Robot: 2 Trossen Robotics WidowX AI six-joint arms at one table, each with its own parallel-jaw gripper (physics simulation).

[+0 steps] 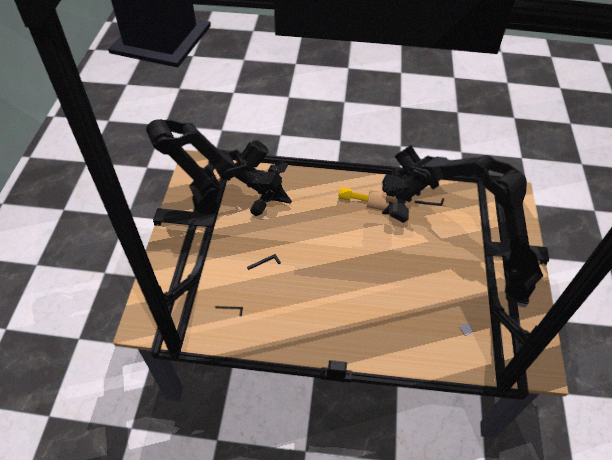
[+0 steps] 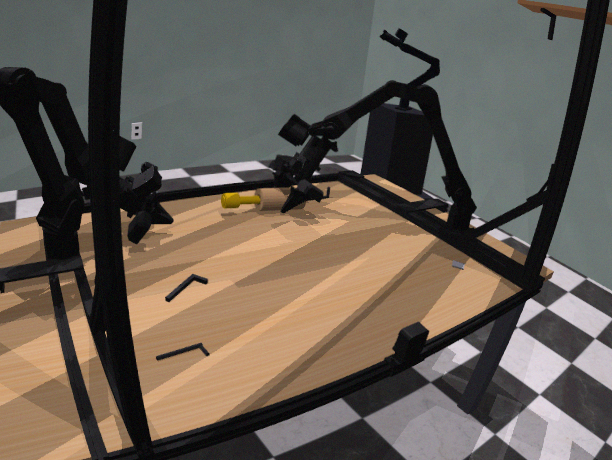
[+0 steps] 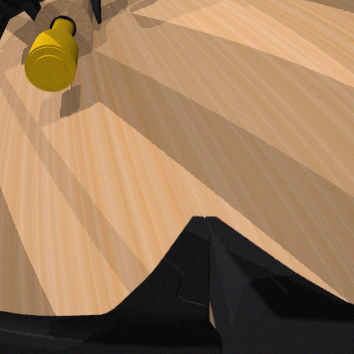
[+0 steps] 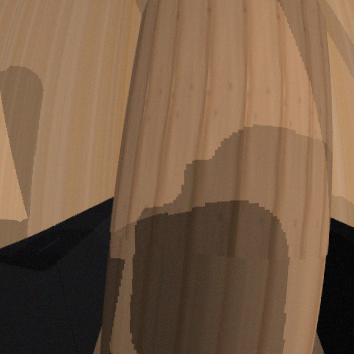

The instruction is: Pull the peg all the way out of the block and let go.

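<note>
A yellow peg lies level at the back of the table, its thin end in the hole of a round wooden block. My right gripper is shut on the block from the end away from the peg. My left gripper is shut and empty. It stands well to the left of the peg, low over the table, and touches nothing.
Three black L-shaped keys lie on the wooden table. A small grey tile lies near the front right. A black frame runs round the table, with a tall post at the left.
</note>
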